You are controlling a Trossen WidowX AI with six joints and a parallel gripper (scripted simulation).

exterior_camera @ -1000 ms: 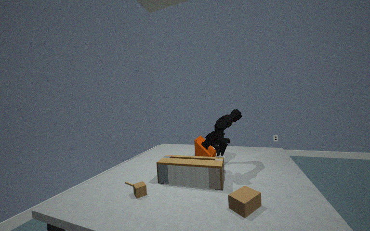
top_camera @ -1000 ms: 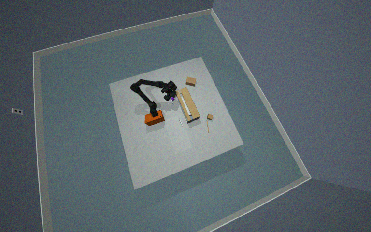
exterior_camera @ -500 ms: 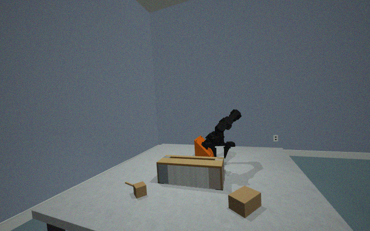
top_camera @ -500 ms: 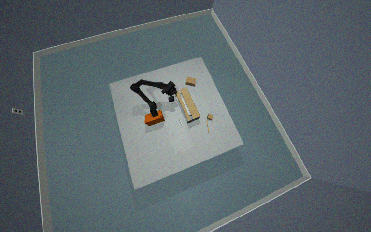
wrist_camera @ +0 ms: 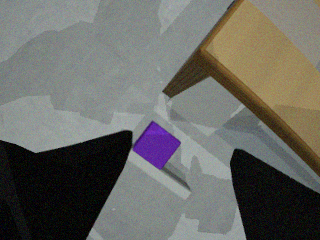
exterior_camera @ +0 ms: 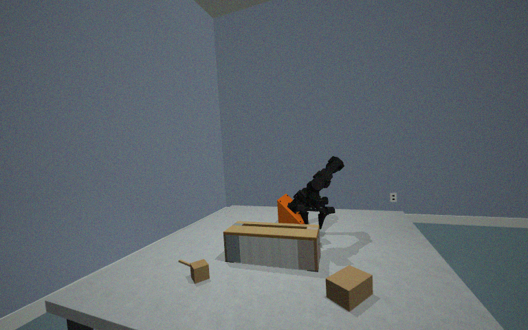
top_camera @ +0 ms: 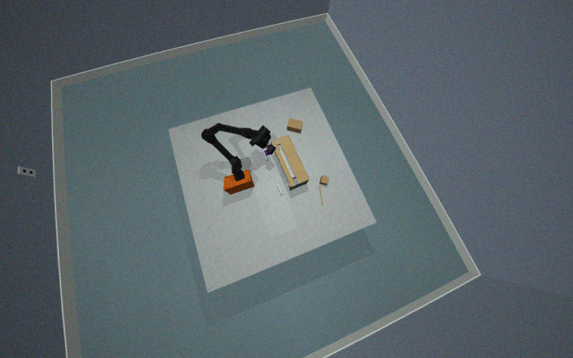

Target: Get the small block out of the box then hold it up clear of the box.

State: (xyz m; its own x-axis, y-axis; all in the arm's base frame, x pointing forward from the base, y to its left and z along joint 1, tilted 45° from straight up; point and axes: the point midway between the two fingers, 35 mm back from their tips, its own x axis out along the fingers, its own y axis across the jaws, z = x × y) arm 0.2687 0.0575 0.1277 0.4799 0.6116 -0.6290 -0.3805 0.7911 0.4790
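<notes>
Right now the purple block is 10 mm behind my gripper tip and 80 mm below it. The rest, counted from my gripper tip: box: 60 mm ahead, 170 mm to the right, 40 mm below.
</notes>
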